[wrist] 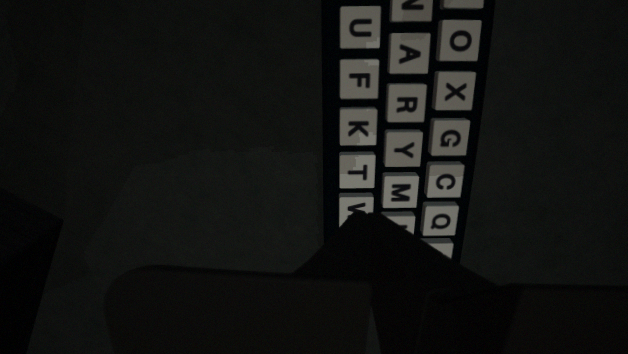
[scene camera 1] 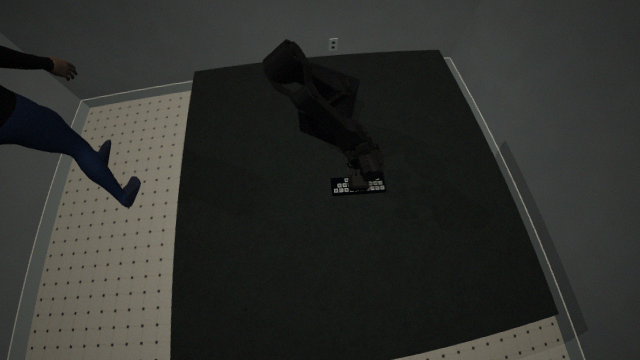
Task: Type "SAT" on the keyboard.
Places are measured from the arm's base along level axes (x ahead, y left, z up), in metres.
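Pixels of known places: gripper, fingertip midpoint: (wrist: 365, 226) (scene camera 1: 352, 174); arm's base, link origin: (scene camera 1: 341, 88).
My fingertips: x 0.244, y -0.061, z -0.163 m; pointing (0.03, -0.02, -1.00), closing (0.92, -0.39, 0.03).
Note:
For each thing: its top centre in the pictures, then the offset to it from my fingertips. Level surfaces: height alone.
- black keyboard, top centre: (wrist: 406, 115) (scene camera 1: 358, 184) dx +0.028, dy +0.017, dz -0.044 m
- dark table top, surface height: dz -0.061 m
- T key, top centre: (wrist: 357, 172) dx +0.002, dy +0.001, dz -0.044 m
- W key, top centre: (wrist: 356, 212) dx -0.004, dy -0.017, dz -0.044 m
The black keyboard (scene camera 1: 333, 181) (wrist: 330, 100) with pale letter keys lies on the dark table top (scene camera 1: 280, 260). In the wrist view, the A key (wrist: 409, 53) is in the middle row near the top, and the T key (wrist: 357, 171) is in the left row. The W key (wrist: 348, 212) is partly covered by the fingertips. No S key can be read in the wrist view. My gripper (scene camera 1: 358, 187) (wrist: 365, 226) is shut and empty, pointing down over the keyboard. Its tips overlap the lower edge of W, just past T. Their height over the keys is hard to tell.
The arm (scene camera 1: 325, 107) reaches from the far side of the table to the keyboard. A person (scene camera 1: 45, 127) in blue trousers is at the left, over the dotted floor (scene camera 1: 100, 280). A wall socket (scene camera 1: 333, 44) is behind the table. The scene is dim.

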